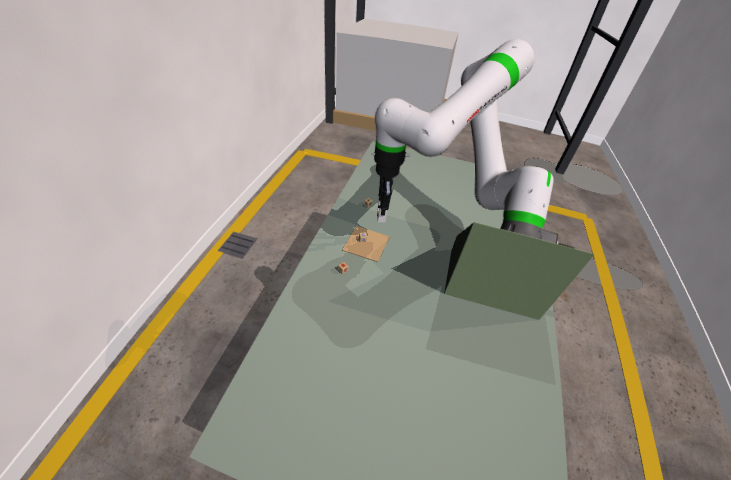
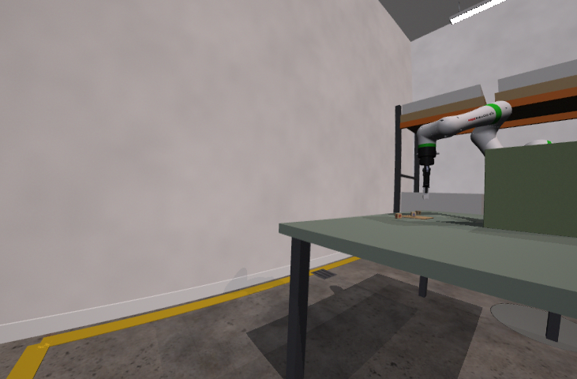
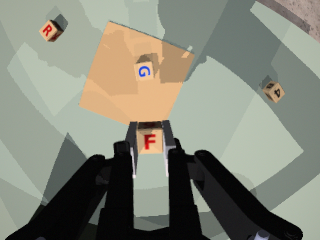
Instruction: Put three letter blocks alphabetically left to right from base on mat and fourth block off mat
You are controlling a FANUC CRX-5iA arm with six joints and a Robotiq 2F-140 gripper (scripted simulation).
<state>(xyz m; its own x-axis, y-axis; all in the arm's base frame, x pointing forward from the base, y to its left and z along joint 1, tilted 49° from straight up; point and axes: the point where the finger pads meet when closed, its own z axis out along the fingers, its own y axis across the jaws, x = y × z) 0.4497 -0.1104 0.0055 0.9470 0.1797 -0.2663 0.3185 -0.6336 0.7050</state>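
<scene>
My gripper is now 14 cm above the tan mat, 4 cm to the right of it and 4 cm short of it. Round my hand: R block: 19 cm to the left, 13 cm below, 8 cm ahead.
</scene>
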